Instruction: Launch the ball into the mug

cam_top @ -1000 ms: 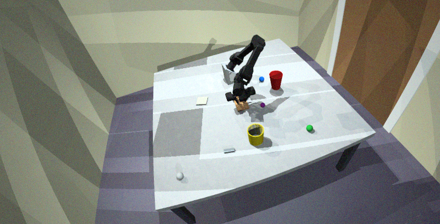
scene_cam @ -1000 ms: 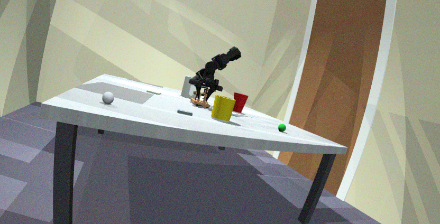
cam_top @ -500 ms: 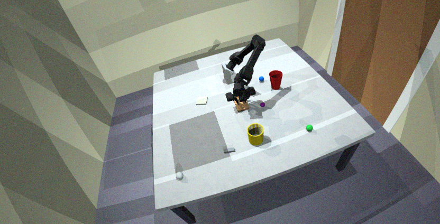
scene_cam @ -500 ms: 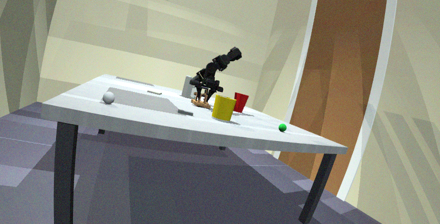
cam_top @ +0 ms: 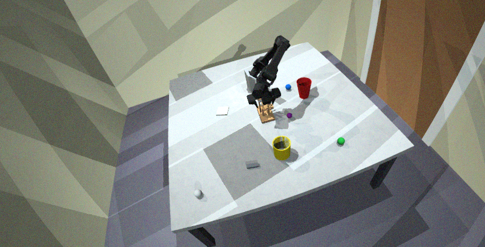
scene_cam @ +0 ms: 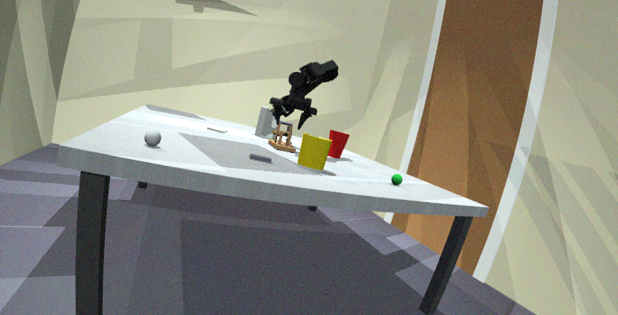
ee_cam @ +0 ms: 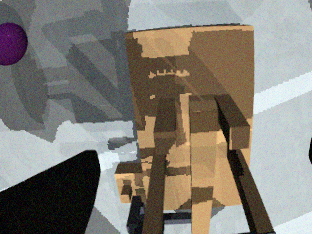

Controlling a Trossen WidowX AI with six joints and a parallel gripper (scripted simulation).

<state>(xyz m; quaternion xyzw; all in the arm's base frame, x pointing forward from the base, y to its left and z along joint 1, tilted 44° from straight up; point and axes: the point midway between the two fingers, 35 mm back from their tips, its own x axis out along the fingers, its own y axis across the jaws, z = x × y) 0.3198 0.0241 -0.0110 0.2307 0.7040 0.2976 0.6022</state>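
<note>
My gripper tip is 130 mm to the right of the purple ball, 80 mm above it and 50 mm short of it. From my gripper tip the other things lie so: wooden catapult (70 mm behind, 40 mm below, 20 mm to the left); yellow mug (290 mm ahead, 60 mm below, 10 mm to the left); blue ball (220 mm behind, 210 mm to the left, 70 mm below).
</note>
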